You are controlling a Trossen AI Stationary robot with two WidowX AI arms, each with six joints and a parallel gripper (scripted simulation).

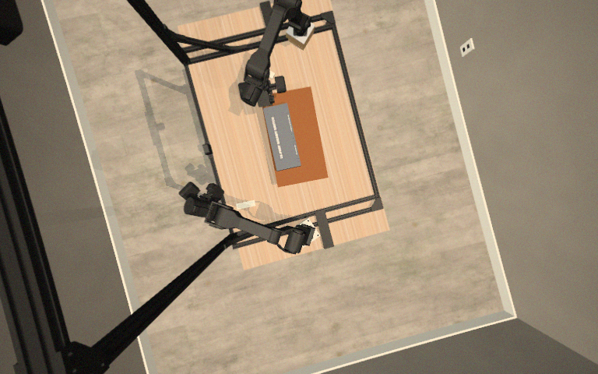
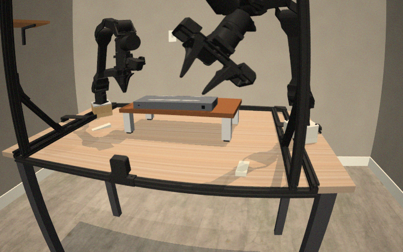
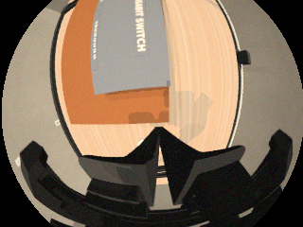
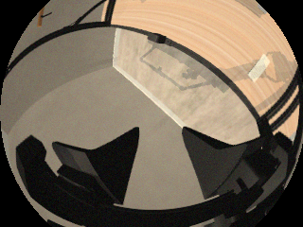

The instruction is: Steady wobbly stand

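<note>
The pale wedge lies 150 mm ahead of my right hand, 50 mm to the right of it and 260 mm below it. Also, from my right hand: grey network switch: 340 mm ahead, 260 mm to the left, 150 mm below; then stand: 390 mm ahead, 260 mm to the left, 220 mm below.
</note>
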